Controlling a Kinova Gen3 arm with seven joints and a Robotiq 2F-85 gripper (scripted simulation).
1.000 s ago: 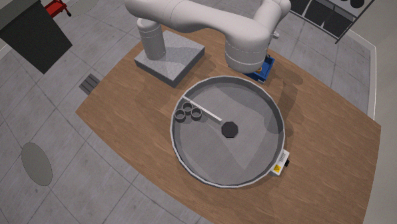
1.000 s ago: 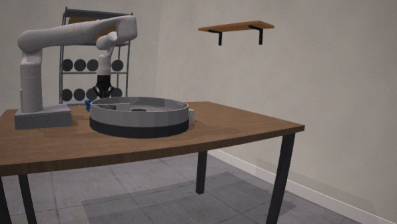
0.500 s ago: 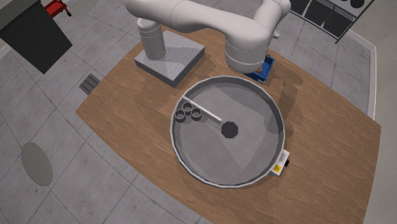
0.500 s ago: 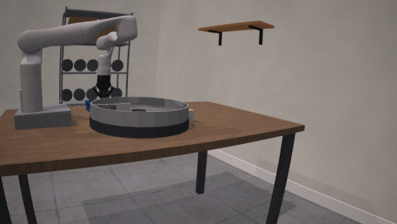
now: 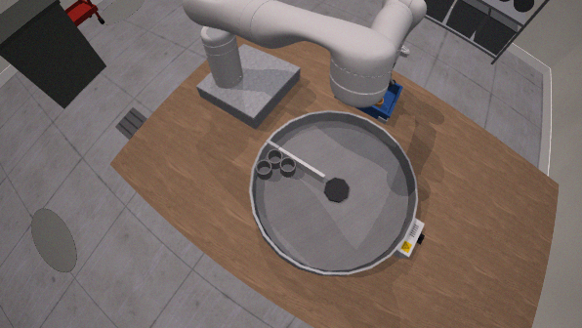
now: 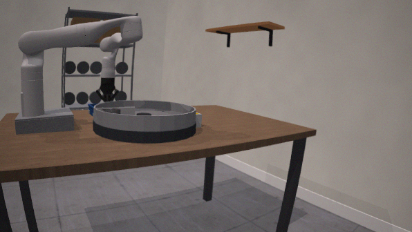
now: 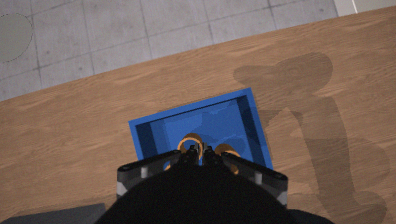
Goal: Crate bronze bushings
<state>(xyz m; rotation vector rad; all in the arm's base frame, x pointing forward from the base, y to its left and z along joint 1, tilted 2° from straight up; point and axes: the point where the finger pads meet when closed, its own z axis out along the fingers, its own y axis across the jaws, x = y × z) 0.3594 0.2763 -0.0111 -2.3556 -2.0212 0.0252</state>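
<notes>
The blue crate is 3 cm below my hand. Round my hand: grey turning table (36 cm to the right, 11 cm ahead).
</notes>
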